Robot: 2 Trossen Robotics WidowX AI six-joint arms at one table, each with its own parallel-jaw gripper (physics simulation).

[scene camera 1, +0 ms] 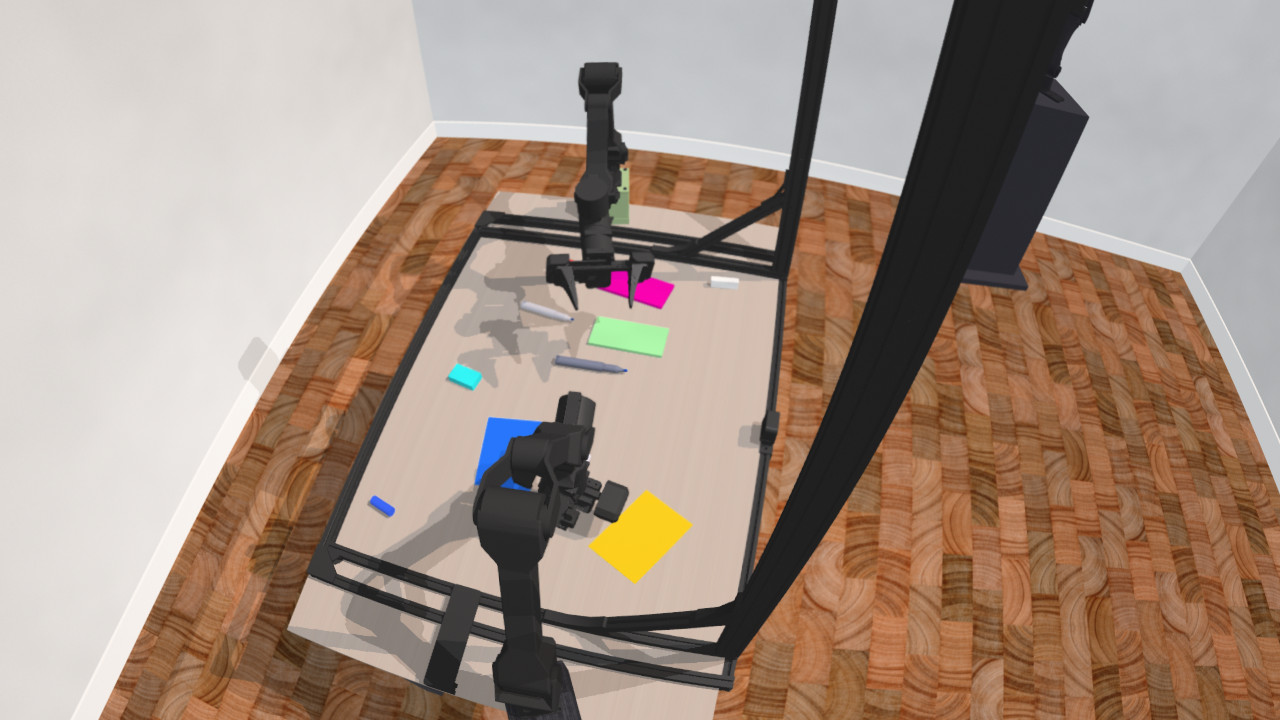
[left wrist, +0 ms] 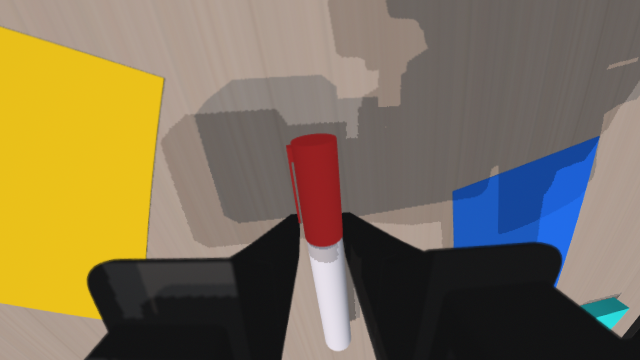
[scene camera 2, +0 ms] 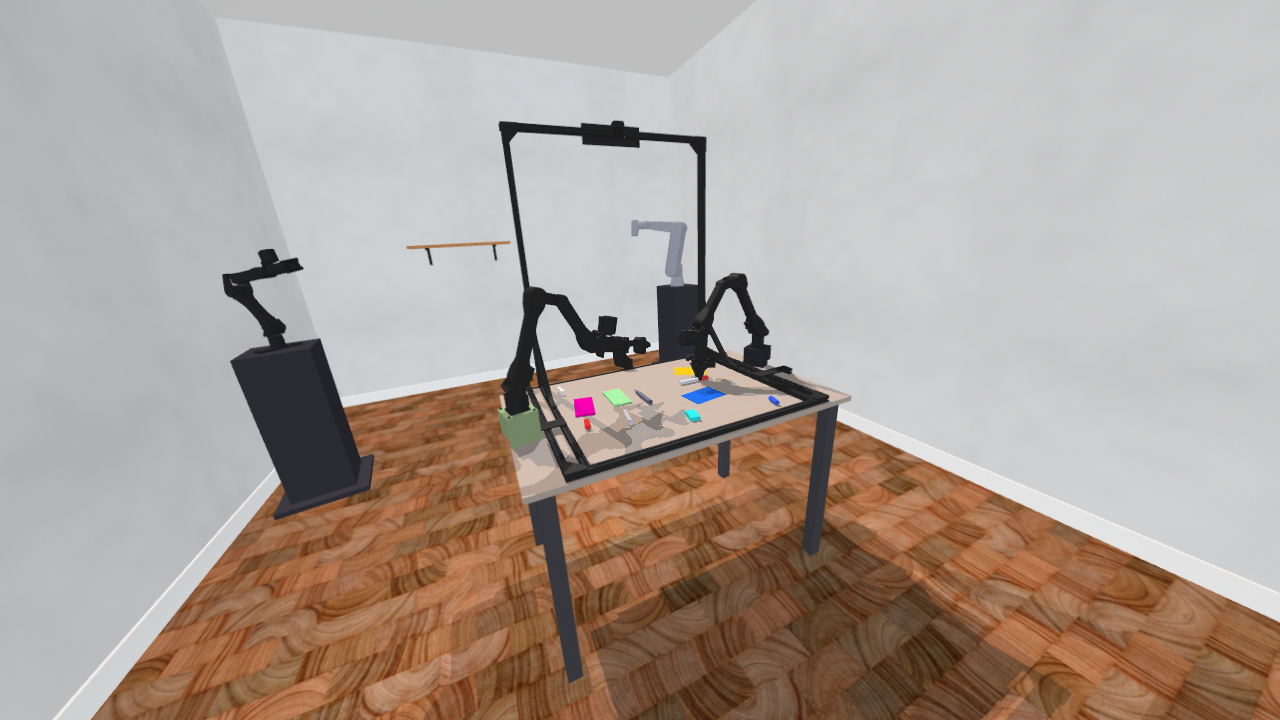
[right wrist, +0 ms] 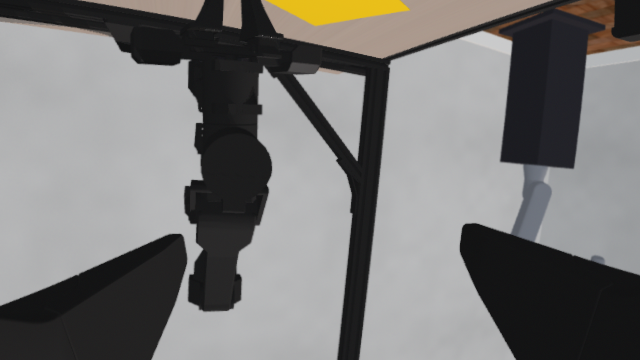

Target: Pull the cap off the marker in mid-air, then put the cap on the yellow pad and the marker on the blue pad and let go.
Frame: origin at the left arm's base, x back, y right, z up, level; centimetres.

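Seen in the pictures: left gripper, fingertip midpoint: [left wrist: 320, 221] [scene camera 2: 698, 379]; right gripper, fingertip midpoint: [scene camera 1: 604, 308] [right wrist: 324, 243]; left arm's base, link origin: [scene camera 1: 537, 695] [scene camera 2: 757, 346]; right arm's base, link origin: [scene camera 2: 517, 409].
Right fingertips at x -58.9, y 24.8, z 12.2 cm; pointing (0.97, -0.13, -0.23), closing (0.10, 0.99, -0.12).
Pixels of each thing's middle, then the offset from my right fingertips to it.
- marker with a red cap, body centre: [left wrist: 317, 191] [scene camera 2: 702, 378] dx +25.2, dy -13.2, dz -20.1 cm
- white barrel, body centre: [left wrist: 328, 266] [scene camera 2: 693, 380] dx +21.1, dy -11.0, dz -20.1 cm
- yellow pad, body centre: [left wrist: 30, 206] [right wrist: 336, 3] [scene camera 1: 640, 536] [scene camera 2: 690, 370] dx +32.8, dy -2.3, dz -21.0 cm
- blue pad, body centre: [left wrist: 517, 251] [scene camera 1: 508, 452] [scene camera 2: 703, 395] dx +10.9, dy -21.5, dz -21.0 cm
- dark marker, body centre: [scene camera 1: 591, 365] [scene camera 2: 642, 395] dx -4.3, dy -2.3, dz -20.1 cm
- grey marker, body centre: [scene camera 1: 547, 311] [scene camera 2: 627, 415] dx -20.7, dy -8.2, dz -20.2 cm
- green pad, body centre: [scene camera 1: 628, 336] [scene camera 2: 616, 397] dx -10.0, dy +6.6, dz -20.6 cm
- magenta pad, body centre: [scene camera 1: 635, 286] [scene camera 2: 584, 406] dx -23.4, dy +11.6, dz -20.6 cm
- cyan block, body centre: [left wrist: 595, 317] [scene camera 1: 465, 377] [scene camera 2: 692, 415] dx -8.0, dy -27.6, dz -20.3 cm
- small blue piece, body centre: [scene camera 1: 382, 506] dx +17.9, dy -47.3, dz -20.0 cm
- white block, body centre: [scene camera 1: 724, 282] dx -19.1, dy +30.6, dz -19.9 cm
A marker with a red cap [left wrist: 316, 185] [scene camera 2: 704, 377] and white barrel [left wrist: 331, 305] [scene camera 2: 687, 382] lies low over the table between the pads; whether it touches the table is unclear. My left gripper [left wrist: 320, 221] [scene camera 2: 699, 373] is shut on it, fingertips at both sides of the cap's lower end. In scene camera 1 the left arm hides the marker and fingertips. The yellow pad [scene camera 1: 640, 537] [scene camera 2: 682, 370] [left wrist: 75, 175] [right wrist: 340, 10] and the blue pad [scene camera 1: 494, 447] [scene camera 2: 698, 395] [left wrist: 525, 215] lie flat, the blue one partly covered. My right gripper [scene camera 1: 604, 306] [scene camera 2: 637, 354] [right wrist: 324, 243] is open and empty, raised above the table.
A dark marker [scene camera 1: 590, 364], a grey marker [scene camera 1: 547, 311], a green pad [scene camera 1: 628, 336] and a magenta pad [scene camera 1: 657, 290] lie below the right gripper or near it. A cyan block [scene camera 1: 464, 376], a small blue piece [scene camera 1: 382, 505] and a white block [scene camera 1: 724, 282] lie near the frame edges.
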